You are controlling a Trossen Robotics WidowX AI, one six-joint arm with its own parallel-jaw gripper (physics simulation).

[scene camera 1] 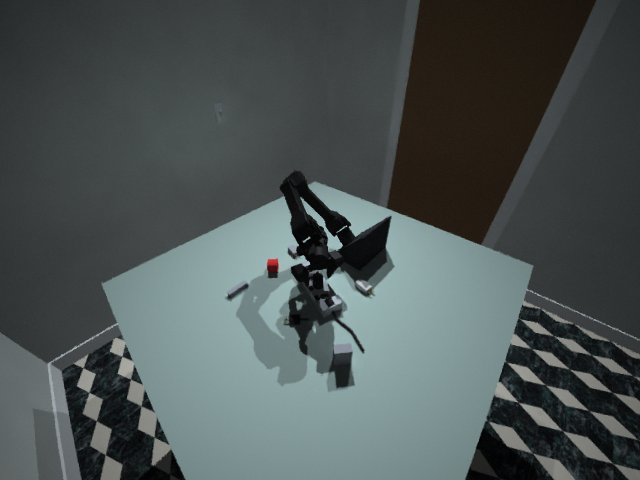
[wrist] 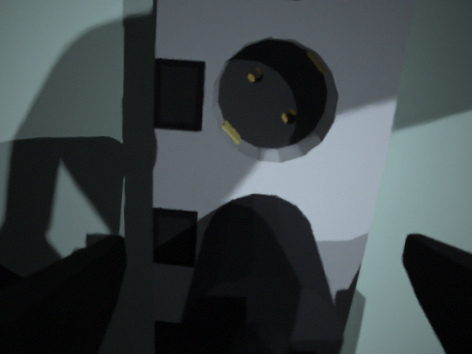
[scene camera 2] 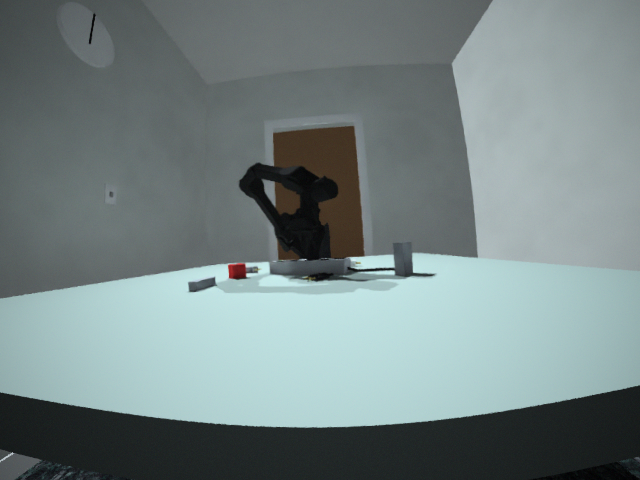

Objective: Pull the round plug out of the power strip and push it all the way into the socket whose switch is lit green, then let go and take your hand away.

I see my gripper (scene camera 2: pixel 311 255), a round black plug (wrist: pixel 259 275) and a power strip (scene camera 1: pixel 330 303).
My gripper shows as well in the wrist view (wrist: pixel 267 249). The power strip is seen too in the wrist view (wrist: pixel 217 136).
